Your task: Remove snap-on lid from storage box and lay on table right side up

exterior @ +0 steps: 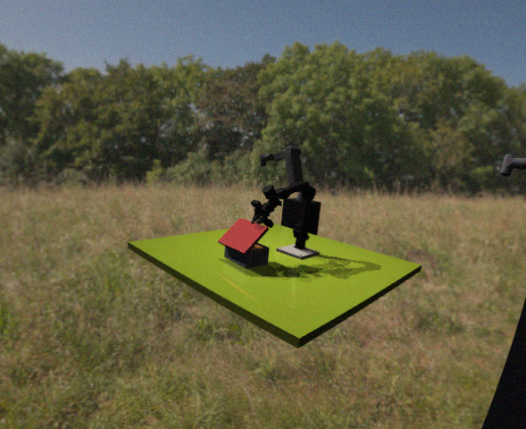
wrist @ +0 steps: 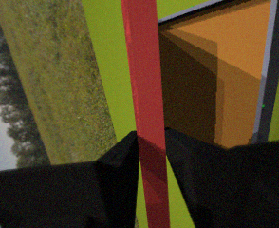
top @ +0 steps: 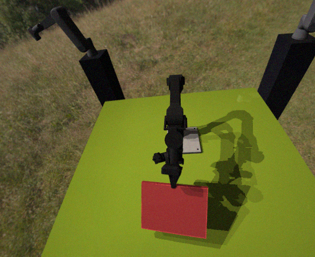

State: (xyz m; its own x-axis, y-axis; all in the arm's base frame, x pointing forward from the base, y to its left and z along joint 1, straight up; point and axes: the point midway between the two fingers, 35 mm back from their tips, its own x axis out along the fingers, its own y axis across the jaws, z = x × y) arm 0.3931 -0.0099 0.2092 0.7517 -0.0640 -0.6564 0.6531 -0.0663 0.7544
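The red lid lies 70 mm ahead of my gripper tip and 50 mm below it. Also, from my gripper tip: blue-grey storage box (30 mm ahead, 150 mm below).
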